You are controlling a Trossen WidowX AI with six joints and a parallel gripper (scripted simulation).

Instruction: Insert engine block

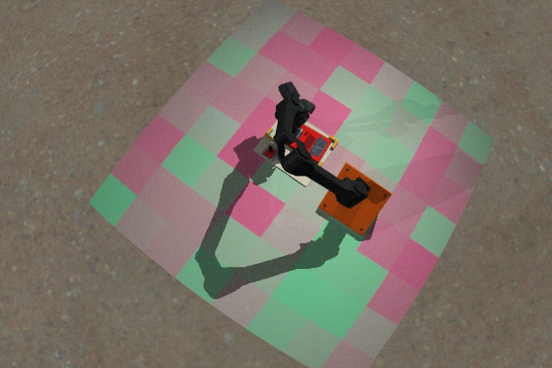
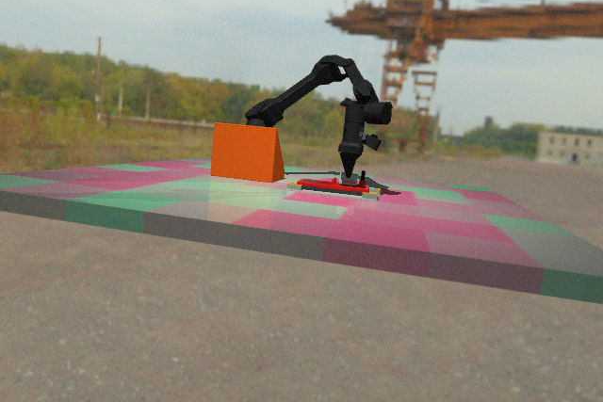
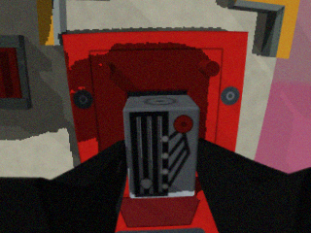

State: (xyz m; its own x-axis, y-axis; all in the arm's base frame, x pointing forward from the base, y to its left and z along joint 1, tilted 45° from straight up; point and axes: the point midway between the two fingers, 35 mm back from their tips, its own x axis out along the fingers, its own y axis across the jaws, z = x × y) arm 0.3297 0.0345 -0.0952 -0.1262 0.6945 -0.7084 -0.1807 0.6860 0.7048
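My gripper tip is 1 cm above the grey engine block.
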